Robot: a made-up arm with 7 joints. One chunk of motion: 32 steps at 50 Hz.
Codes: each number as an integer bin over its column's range. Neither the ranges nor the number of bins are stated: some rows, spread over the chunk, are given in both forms.
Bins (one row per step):
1: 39 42 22 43 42 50 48
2: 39 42 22 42 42 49 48
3: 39 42 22 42 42 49 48
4: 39 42 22 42 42 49 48
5: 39 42 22 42 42 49 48
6: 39 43 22 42 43 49 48
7: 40 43 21 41 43 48 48
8: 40 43 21 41 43 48 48
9: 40 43 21 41 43 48 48
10: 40 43 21 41 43 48 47
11: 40 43 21 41 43 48 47
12: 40 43 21 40 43 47 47
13: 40 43 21 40 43 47 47
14: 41 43 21 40 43 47 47
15: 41 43 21 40 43 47 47
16: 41 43 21 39 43 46 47
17: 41 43 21 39 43 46 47
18: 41 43 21 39 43 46 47
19: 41 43 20 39 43 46 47
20: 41 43 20 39 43 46 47
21: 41 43 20 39 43 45 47
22: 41 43 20 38 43 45 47
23: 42 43 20 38 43 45 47
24: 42 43 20 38 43 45 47
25: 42 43 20 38 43 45 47
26: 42 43 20 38 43 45 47
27: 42 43 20 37 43 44 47
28: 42 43 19 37 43 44 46
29: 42 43 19 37 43 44 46
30: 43 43 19 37 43 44 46
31: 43 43 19 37 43 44 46
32: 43 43 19 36 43 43 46
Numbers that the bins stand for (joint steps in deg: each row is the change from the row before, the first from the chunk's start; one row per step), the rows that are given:
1: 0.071 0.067 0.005 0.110 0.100 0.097 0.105
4: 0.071 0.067 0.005 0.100 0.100 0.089 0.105
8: 0.081 0.073 0.000 0.090 0.110 0.081 0.105
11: 0.081 0.073 0.000 0.090 0.110 0.081 0.098
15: 0.090 0.073 0.000 0.081 0.110 0.073 0.098
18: 0.090 0.073 0.000 0.071 0.110 0.065 0.098
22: 0.090 0.073 -0.005 0.062 0.110 0.057 0.098
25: 0.100 0.073 -0.005 0.062 0.110 0.057 0.098
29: 0.100 0.073 -0.010 0.052 0.110 0.049 0.092
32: 0.110 0.073 -0.010 0.043 0.110 0.041 0.092
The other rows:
2: 0.071 0.067 0.005 0.100 0.100 0.089 0.105
3: 0.071 0.067 0.005 0.100 0.100 0.089 0.105
5: 0.071 0.067 0.005 0.100 0.100 0.089 0.105
6: 0.071 0.073 0.005 0.100 0.110 0.089 0.105
7: 0.081 0.073 0.000 0.090 0.110 0.081 0.105
9: 0.081 0.073 0.000 0.090 0.110 0.081 0.105
10: 0.081 0.073 0.000 0.090 0.110 0.081 0.098
12: 0.081 0.073 0.000 0.081 0.110 0.073 0.098
13: 0.081 0.073 0.000 0.081 0.110 0.073 0.098
14: 0.090 0.073 0.000 0.081 0.110 0.073 0.098
16: 0.090 0.073 0.000 0.071 0.110 0.065 0.098
17: 0.090 0.073 0.000 0.071 0.110 0.065 0.098
19: 0.090 0.073 -0.005 0.071 0.110 0.065 0.098
20: 0.090 0.073 -0.005 0.071 0.110 0.065 0.098
21: 0.090 0.073 -0.005 0.071 0.110 0.057 0.098
23: 0.100 0.073 -0.005 0.062 0.110 0.057 0.098
24: 0.100 0.073 -0.005 0.062 0.110 0.057 0.098
26: 0.100 0.073 -0.005 0.062 0.110 0.057 0.098
27: 0.100 0.073 -0.005 0.052 0.110 0.049 0.098
28: 0.100 0.073 -0.010 0.052 0.110 0.049 0.092
30: 0.110 0.073 -0.010 0.052 0.110 0.049 0.092
31: 0.110 0.073 -0.010 0.052 0.110 0.049 0.092

